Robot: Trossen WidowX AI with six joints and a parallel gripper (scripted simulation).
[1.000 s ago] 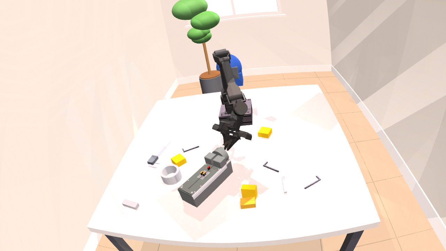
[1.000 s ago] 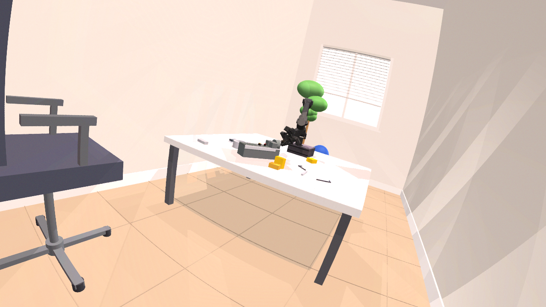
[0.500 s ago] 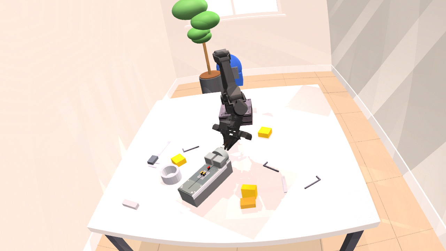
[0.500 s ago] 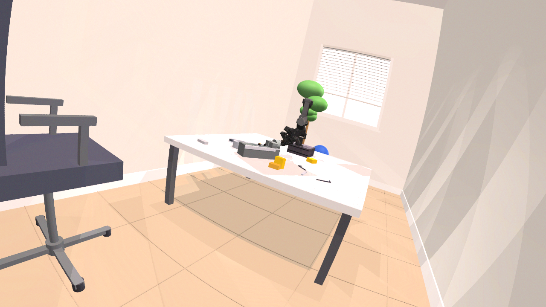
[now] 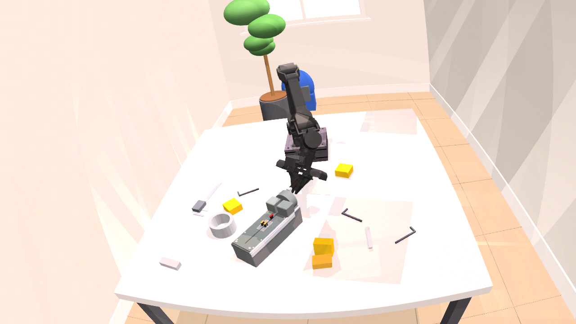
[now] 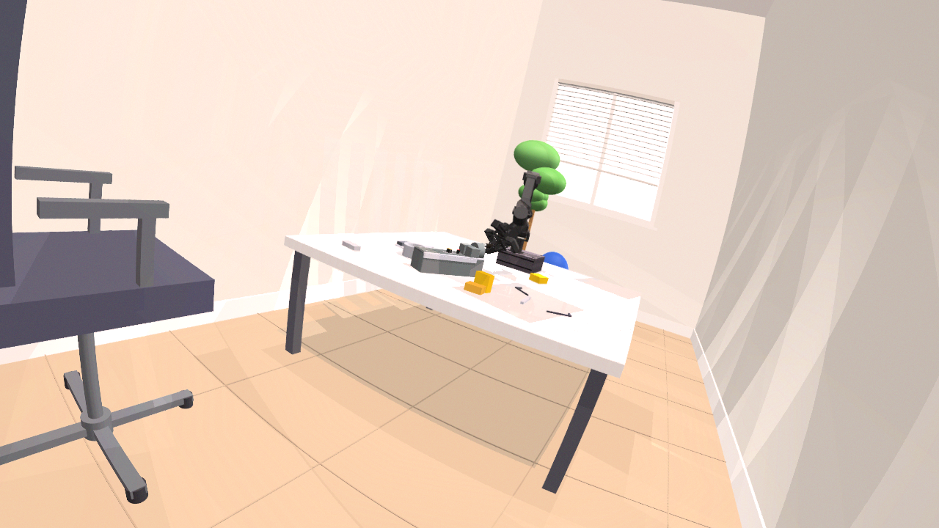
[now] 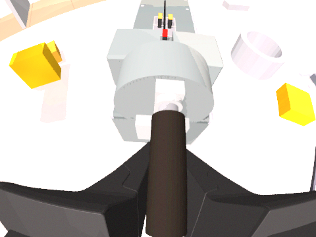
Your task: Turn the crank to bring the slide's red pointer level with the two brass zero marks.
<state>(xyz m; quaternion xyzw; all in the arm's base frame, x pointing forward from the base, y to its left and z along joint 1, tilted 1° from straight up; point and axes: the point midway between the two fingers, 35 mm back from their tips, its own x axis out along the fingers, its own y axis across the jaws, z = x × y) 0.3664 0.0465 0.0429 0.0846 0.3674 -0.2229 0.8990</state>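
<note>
The brown crank handle lies 30 mm above my gripper tip, 10 mm to the left of it and 10 mm behind it. Round my gripper tip: red pointer (110 mm ahead, 60 mm to the right, 10 mm below).
</note>
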